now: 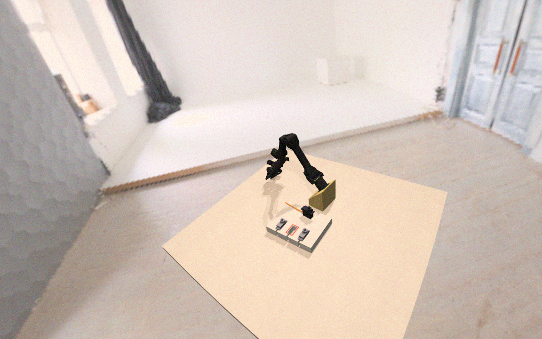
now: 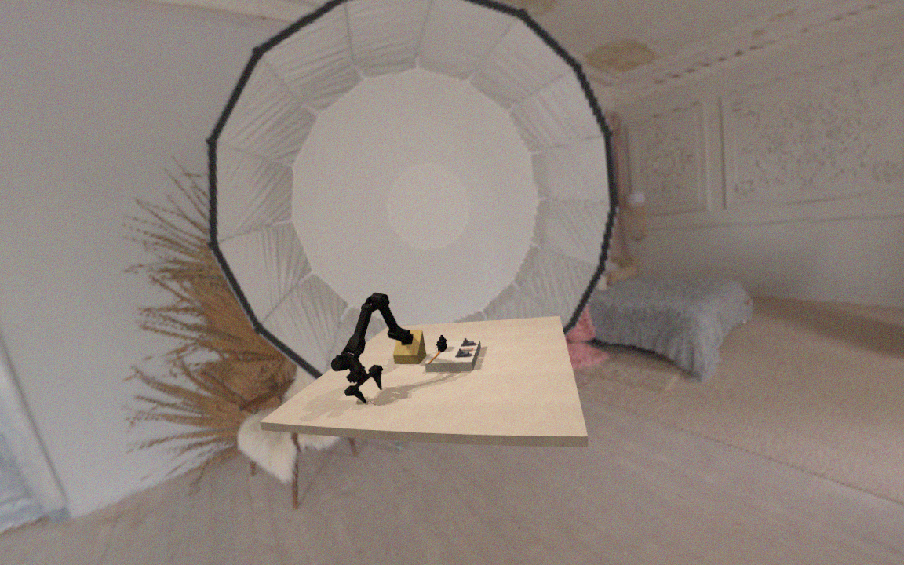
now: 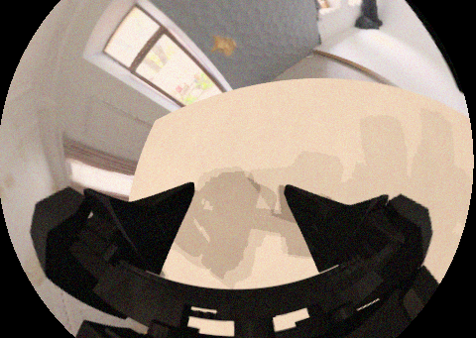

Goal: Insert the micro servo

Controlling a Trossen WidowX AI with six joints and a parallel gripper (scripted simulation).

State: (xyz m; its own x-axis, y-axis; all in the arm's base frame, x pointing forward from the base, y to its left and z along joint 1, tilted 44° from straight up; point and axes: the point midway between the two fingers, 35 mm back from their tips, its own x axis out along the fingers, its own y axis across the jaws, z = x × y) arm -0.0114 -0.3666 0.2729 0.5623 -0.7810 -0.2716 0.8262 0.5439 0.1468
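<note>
My gripper tip is now 450 mm to the right of the white deck, 210 mm short of it and 10 mm above it.
</note>
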